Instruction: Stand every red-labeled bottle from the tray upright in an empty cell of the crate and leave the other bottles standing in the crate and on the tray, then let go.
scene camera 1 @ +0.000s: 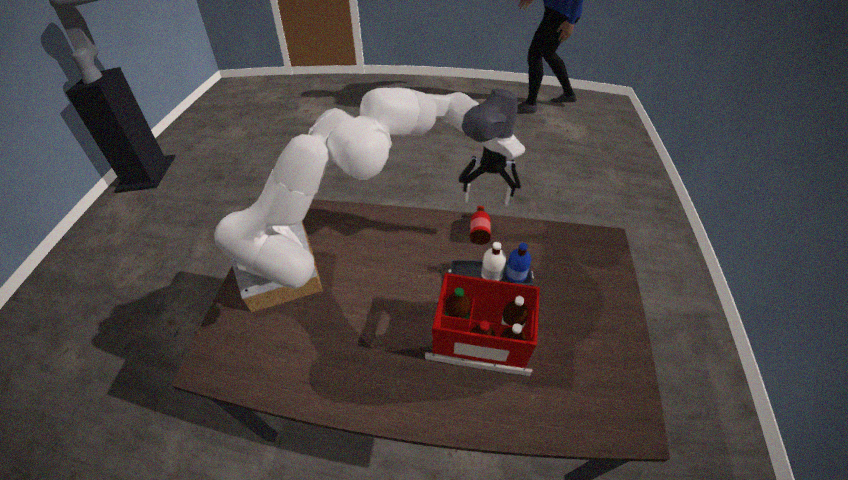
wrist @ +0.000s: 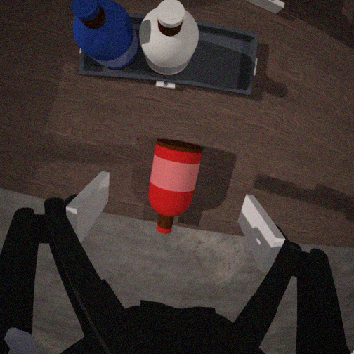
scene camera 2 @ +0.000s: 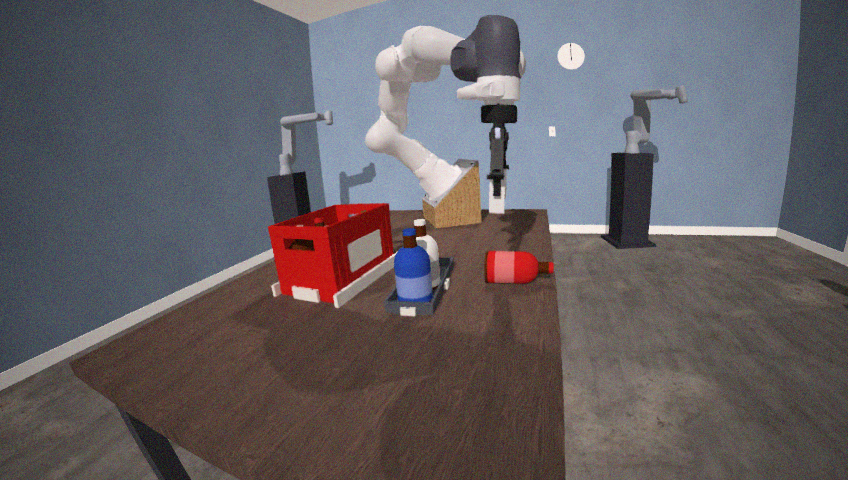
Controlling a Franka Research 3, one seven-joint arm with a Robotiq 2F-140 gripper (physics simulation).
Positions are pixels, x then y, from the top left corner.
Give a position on a blue bottle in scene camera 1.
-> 519,261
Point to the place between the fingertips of my gripper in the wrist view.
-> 176,198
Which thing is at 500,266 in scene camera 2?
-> A red bottle.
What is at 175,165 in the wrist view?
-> A red bottle.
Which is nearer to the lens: the white bottle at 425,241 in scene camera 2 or the blue bottle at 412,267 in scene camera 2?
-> The blue bottle.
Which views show my gripper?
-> Scene camera 1, the wrist view and scene camera 2: all of them.
